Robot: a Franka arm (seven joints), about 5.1 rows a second.
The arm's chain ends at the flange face. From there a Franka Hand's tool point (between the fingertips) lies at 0.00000 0.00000 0.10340 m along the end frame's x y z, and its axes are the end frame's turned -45 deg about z.
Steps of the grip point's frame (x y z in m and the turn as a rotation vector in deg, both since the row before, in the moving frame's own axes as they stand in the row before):
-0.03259, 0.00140, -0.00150, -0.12, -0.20, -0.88
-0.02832, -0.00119, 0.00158, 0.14, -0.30, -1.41
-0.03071, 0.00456, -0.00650, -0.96, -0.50, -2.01
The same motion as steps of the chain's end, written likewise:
-0.02196, 0.02363, -0.00150, -0.23, -0.06, -0.88
-0.02031, 0.01897, 0.00158, -0.11, -0.31, -1.41
-0.01911, 0.02309, -0.00648, -1.03, 0.33, -2.01

